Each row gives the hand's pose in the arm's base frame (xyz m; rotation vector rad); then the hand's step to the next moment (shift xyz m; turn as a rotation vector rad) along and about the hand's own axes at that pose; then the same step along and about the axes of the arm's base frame.
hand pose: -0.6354 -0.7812 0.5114 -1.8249 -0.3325 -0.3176
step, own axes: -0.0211 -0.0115 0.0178 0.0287 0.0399 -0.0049
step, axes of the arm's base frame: -0.0231 0.0188 -0.0027 0.0416 -0.0135 -0.0230
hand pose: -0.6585 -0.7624 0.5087 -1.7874 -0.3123 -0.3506
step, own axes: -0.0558 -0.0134 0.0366 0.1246 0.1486 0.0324
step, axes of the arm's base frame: -0.0538 0.0373 -0.0185 0.1747 -0.0006 -0.0902
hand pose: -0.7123 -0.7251 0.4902 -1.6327 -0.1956 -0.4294
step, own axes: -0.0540 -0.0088 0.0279 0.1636 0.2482 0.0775
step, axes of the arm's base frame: -0.0481 0.0353 -0.0144 0.2549 0.0276 -0.1692
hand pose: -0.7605 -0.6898 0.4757 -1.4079 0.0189 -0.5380
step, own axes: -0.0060 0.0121 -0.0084 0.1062 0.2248 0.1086
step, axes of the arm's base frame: -0.0038 -0.0048 -0.0147 0.2064 0.0761 -0.1588
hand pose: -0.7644 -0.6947 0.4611 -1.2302 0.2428 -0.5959
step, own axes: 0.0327 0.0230 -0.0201 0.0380 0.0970 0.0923
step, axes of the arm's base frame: 0.0240 -0.0295 -0.0236 0.1046 0.0739 -0.0545
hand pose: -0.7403 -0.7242 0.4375 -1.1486 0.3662 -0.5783
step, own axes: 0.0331 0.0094 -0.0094 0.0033 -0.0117 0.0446
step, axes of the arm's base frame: 0.0235 -0.0242 -0.0116 0.0244 0.0278 0.0276
